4 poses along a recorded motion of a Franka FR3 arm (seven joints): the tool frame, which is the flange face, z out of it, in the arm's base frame.
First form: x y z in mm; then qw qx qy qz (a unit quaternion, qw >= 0).
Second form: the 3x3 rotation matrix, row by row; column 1 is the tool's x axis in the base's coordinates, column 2 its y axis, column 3 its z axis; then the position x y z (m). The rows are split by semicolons. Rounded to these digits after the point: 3 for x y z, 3 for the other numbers.
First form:
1: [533 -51 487 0.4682 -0.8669 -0.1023 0.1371]
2: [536 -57 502 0.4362 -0.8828 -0.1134 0.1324]
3: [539 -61 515 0.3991 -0.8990 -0.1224 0.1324]
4: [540 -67 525 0.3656 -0.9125 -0.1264 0.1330]
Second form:
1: 0.941 0.049 -0.334; 0.306 -0.541 0.784; -0.142 -0.840 -0.524; 0.533 -0.051 0.487
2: 0.939 0.085 -0.333; 0.316 -0.594 0.740; -0.135 -0.800 -0.584; 0.536 -0.057 0.502
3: 0.935 0.114 -0.336; 0.326 -0.651 0.685; -0.140 -0.750 -0.646; 0.539 -0.061 0.515
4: 0.933 0.133 -0.335; 0.328 -0.701 0.634; -0.150 -0.701 -0.697; 0.540 -0.067 0.525
